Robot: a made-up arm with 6 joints.
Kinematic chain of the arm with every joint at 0, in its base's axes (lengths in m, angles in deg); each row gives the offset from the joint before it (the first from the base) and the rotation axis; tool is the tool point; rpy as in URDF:
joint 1: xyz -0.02 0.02 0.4 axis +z
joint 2: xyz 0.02 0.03 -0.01 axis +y
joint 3: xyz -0.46 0 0.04 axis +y
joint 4: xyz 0.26 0.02 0.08 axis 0.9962 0 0.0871
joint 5: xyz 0 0.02 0.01 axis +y
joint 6: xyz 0.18 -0.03 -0.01 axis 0.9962 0 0.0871
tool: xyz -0.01 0 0.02 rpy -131.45 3.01 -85.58
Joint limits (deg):
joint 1: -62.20..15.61
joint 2: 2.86..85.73
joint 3: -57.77..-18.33
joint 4: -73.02..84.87
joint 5: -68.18..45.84
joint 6: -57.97..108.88
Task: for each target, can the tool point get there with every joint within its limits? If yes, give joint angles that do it. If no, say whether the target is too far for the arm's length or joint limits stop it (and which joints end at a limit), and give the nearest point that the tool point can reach.
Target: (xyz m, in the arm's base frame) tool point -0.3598 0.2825 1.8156
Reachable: no: too far | nearest point -0.1638 0.1311 1.0328 | short by 0.821 m
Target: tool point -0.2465 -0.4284 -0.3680
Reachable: no: joint limits stop it (at a limit: joint 1, joint 2, joint 3, joint 4, joint 6) | nearest point 0.0697 -0.2192 0.4907 | short by 0.939 m
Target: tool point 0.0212 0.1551 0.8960
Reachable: yes | joints -51.61 24.39 -34.41 -30.81 -56.77 6.13
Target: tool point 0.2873 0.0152 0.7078
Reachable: yes | joints 0.96 71.87 -47.88 -29.88 26.70 46.46
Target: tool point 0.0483 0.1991 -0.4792
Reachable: no: joint limits stop it (at a limit: joint 1, joint 2, joint 3, joint 6) | nearest point 0.1497 0.1345 0.4714 | short by 0.958 m
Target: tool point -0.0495 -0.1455 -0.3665
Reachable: no: joint limits stop it (at a limit: joint 1, joint 2, joint 3, joint 6) | nearest point 0.0944 -0.1410 0.4724 | short by 0.851 m
